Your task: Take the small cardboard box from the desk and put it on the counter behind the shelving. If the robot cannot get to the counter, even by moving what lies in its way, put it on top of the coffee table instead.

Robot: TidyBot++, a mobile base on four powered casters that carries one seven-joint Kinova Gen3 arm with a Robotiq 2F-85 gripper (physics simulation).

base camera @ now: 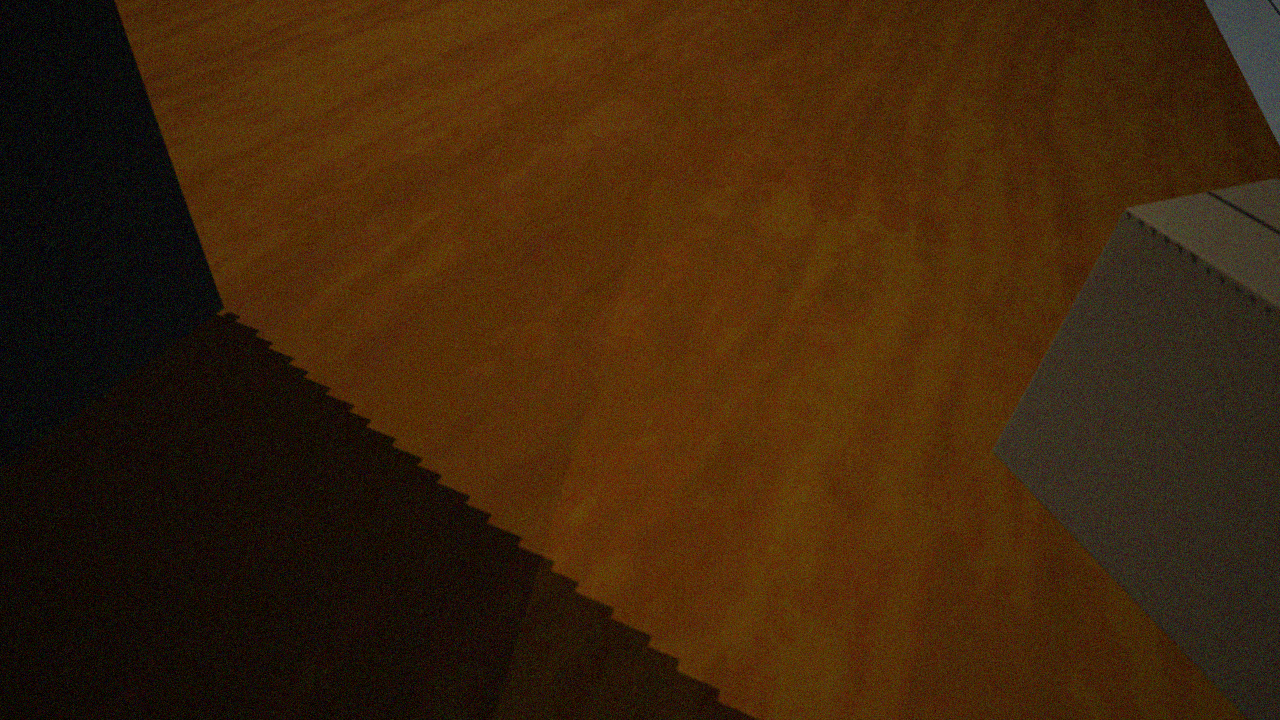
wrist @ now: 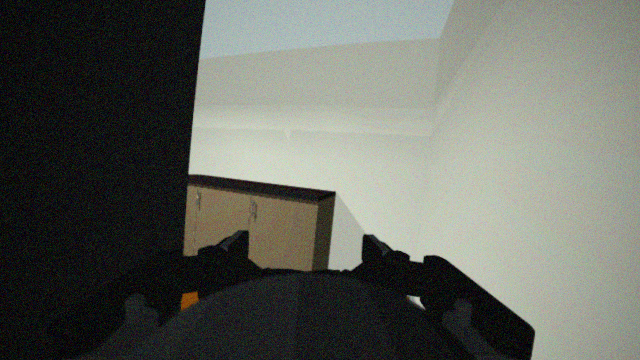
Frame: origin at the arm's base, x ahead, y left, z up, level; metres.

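Seen in the pictures: gripper, fingertip midpoint: (wrist: pixel 306 245).
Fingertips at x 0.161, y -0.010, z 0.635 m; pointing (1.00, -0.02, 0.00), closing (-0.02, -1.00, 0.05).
A point is followed by its place in that frame.
The counter (wrist: pixel 282 227) {x 1.666, y 0.115, z 0.221 m}, with a dark top and light wooden doors, stands against the far wall in the wrist view, partly hidden by a dark upright surface at the left and by the gripper. My gripper (wrist: pixel 306 245) {x 0.161, y -0.010, z 0.635 m} is open, with its fingertips wide apart and no object between them. It is some distance from the counter. The small cardboard box, the desk and the coffee table cannot be made out in either view.
A dark upright panel (wrist: pixel 95 125) {x 0.359, y 0.342, z 0.731 m} fills the left of the wrist view. A dark block (base camera: pixel 80 197) {x 0.472, y 0.296, z -0.276 m} stands at the left of the base view, with shadow beside it. A pale box-like piece (base camera: pixel 1163 385) {x 0.378, y -0.277, z -0.281 m} stands on the wooden floor (base camera: pixel 626 313) {x 0.552, y -0.013, z -0.397 m} at the right. A pale wall (wrist: pixel 540 150) {x 0.456, y -0.591, z 0.803 m} is at the right.
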